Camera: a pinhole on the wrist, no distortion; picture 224 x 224 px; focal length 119.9 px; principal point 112.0 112.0 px. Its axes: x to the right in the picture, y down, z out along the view. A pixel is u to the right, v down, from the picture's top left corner.
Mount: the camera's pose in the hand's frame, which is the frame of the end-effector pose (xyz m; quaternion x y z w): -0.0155 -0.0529 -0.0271 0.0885 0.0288 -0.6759 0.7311
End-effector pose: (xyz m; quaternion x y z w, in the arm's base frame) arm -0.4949 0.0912 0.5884 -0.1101 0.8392 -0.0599 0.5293
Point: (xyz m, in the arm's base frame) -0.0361 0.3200 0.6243
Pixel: 23.7 50.7
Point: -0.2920 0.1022 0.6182
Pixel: 67.9 65.0
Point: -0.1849 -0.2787 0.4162
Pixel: 185.3 153.1
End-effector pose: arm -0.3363 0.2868 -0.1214 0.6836 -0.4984 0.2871 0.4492
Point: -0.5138 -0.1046 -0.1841
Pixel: 14.6 152.4
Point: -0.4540 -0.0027 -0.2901
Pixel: 42.5 111.9
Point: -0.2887 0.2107 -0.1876
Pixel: 98.9 130.7
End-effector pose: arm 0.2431 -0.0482 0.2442 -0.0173 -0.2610 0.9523 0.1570
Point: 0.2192 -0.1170 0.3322
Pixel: 23.4 149.7
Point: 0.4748 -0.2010 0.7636
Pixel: 121.6 71.6
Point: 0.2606 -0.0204 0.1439
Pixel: behind the camera
